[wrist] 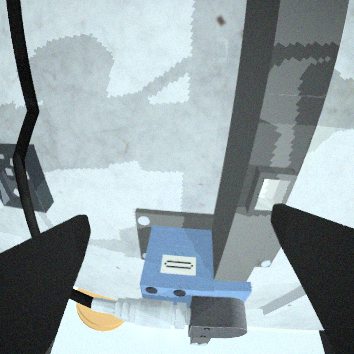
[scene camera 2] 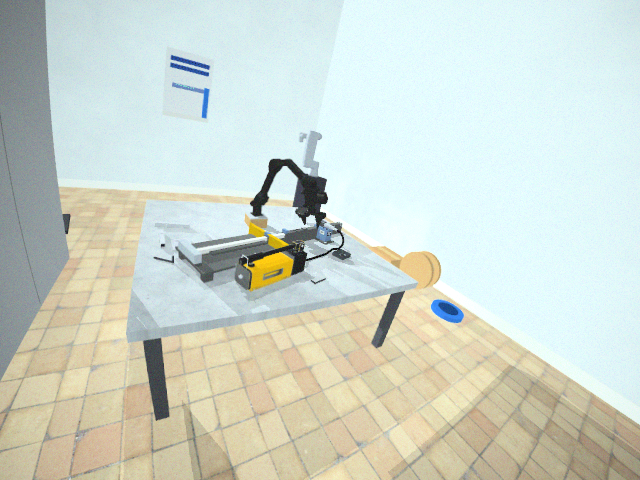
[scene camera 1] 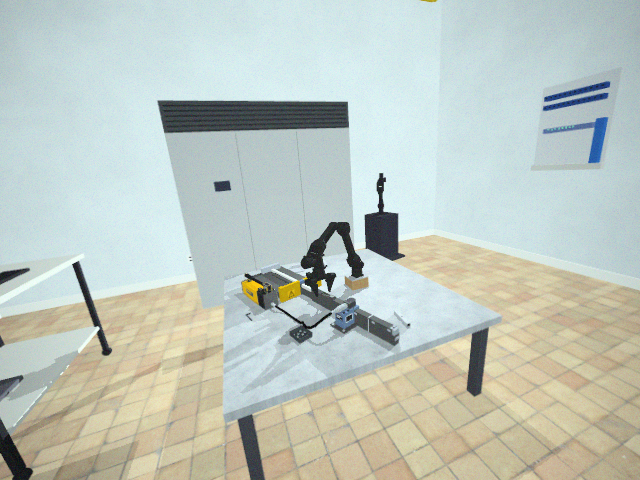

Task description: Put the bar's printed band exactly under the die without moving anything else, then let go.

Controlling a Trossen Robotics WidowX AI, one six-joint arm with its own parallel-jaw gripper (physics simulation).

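Frame: origin at the arm's base, x up, y ahead, z left, level; metres.
Seen in the pictures: gripper, fingertip midpoint: (wrist: 180,219) (scene camera 2: 311,226) (scene camera 1: 323,294); arm's base, origin of the base link: (scene camera 2: 256,214) (scene camera 1: 357,275).
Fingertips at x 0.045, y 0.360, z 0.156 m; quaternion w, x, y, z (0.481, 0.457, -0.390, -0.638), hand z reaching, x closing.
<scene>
Offsets run from my fingertips to a thing's top centre. "pt": to the spot under its first point.
The long grey bar (scene camera 1: 381,329) (scene camera 2: 305,234) (wrist: 300,107) runs from the yellow machine past the blue unit @(pt dy -0.002, dx -0.052, dz +0.189 m) (scene camera 1: 345,318) (scene camera 2: 324,234) (wrist: 181,242). A thin white band @(pt dy -0.076, dx -0.065, dz +0.275 m) (scene camera 1: 369,323) crosses the bar on the far side of the blue unit from the yellow machine; it does not show in the wrist view. I cannot make out the die, so I cannot tell whether the band is under it. My gripper (scene camera 1: 323,292) (scene camera 2: 311,223) (wrist: 180,219) is open and empty, above the stretch of bar between the yellow machine and the blue unit, apart from both.
The yellow machine @(pt dy +0.283, dx -0.061, dz -0.422 m) (scene camera 1: 250,292) (scene camera 2: 269,271) stands at one end of the bar. A black cable @(pt dy +0.171, dx -0.105, dz -0.066 m) (scene camera 1: 291,317) (wrist: 31,102) loops beside the blue unit, near a small black box @(pt dy +0.193, dx -0.111, dz +0.081 m) (scene camera 1: 300,333) (scene camera 2: 341,254) (wrist: 32,177). A dark L-shaped piece @(dy +0.347, dx -0.107, dz -0.227 m) (scene camera 1: 248,316) (scene camera 2: 318,280) lies on the table.
</scene>
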